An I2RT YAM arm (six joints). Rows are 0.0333 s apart.
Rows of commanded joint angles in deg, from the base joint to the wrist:
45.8 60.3 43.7 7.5 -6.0 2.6
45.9 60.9 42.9 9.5 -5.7 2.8
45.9 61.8 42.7 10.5 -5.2 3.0
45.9 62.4 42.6 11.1 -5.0 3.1
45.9 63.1 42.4 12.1 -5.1 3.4
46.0 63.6 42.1 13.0 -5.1 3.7
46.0 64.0 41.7 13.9 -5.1 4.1
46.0 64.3 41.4 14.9 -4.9 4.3
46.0 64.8 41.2 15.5 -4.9 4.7
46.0 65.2 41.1 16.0 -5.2 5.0
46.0 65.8 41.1 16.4 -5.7 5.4
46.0 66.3 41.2 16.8 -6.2 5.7
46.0 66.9 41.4 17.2 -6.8 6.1
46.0 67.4 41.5 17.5 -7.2 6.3
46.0 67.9 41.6 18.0 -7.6 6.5
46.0 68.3 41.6 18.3 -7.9 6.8
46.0 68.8 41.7 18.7 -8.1 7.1
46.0 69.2 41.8 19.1 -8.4 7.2
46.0 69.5 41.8 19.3 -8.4 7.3
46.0 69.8 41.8 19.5 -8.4 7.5
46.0 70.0 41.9 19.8 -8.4 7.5
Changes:
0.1 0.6 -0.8 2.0 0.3 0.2
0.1 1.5 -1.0 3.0 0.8 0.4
0.1 2.1 -1.1 3.6 1.0 0.5
0.1 2.8 -1.3 4.6 0.9 0.8
0.2 3.3 -1.6 5.5 0.9 1.1
0.2 3.7 -2.0 6.4 0.9 1.5
0.2 4.0 -2.3 7.4 1.1 1.7
0.2 4.5 -2.5 8.0 1.1 2.1
0.2 4.9 -2.6 8.5 0.8 2.4
0.2 5.5 -2.6 8.9 0.3 2.8
0.2 6.0 -2.5 9.3 -0.2 3.1
0.2 6.6 -2.3 9.7 -0.8 3.5
0.2 7.1 -2.2 10.0 -1.2 3.7
0.2 7.6 -2.1 10.5 -1.6 3.9
0.2 8.0 -2.1 10.8 -1.9 4.2
0.2 8.5 -2.0 11.2 -2.1 4.5
0.2 8.9 -1.9 11.6 -2.4 4.6
0.2 9.2 -1.9 11.8 -2.4 4.7
0.2 9.5 -1.9 12.0 -2.4 4.9
0.2 9.7 -1.8 12.3 -2.4 4.9

